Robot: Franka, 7 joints.
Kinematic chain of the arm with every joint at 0, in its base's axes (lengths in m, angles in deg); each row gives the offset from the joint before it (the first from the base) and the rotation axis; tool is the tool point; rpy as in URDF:
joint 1: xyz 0 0 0.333 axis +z
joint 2: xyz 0 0 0 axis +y
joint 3: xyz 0 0 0.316 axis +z
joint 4: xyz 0.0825 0 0 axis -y
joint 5: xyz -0.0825 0 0.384 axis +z
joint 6: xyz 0 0 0 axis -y
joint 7: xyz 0.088 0 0 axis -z
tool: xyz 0 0 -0.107 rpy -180 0 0
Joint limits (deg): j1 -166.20..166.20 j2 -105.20..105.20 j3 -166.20..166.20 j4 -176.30..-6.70 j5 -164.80..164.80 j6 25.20..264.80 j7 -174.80..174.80
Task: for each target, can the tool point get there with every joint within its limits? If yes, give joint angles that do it. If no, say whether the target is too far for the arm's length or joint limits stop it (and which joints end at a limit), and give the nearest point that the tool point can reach.
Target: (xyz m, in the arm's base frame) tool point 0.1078 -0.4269 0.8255
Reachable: yes | joints 93.35 -87.87 6.13 -77.48 104.35 223.04 134.61
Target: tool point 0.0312 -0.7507 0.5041
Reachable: yes | joints 45.17 -64.90 -97.96 -83.84 -10.34 178.79 -85.30
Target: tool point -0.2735 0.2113 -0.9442
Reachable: no: too far | nearest point -0.2477 0.1913 -0.3599 | short by 0.585 m
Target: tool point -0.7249 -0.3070 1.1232
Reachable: no: too far | nearest point -0.5575 -0.2361 0.9408 | short by 0.258 m
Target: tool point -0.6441 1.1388 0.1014
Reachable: no: too far | nearest point -0.4159 0.7353 0.1835 | short by 0.471 m
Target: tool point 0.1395 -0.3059 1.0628
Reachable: yes | joints 66.77 -26.03 -83.29 -43.65 136.35 74.74 -53.63
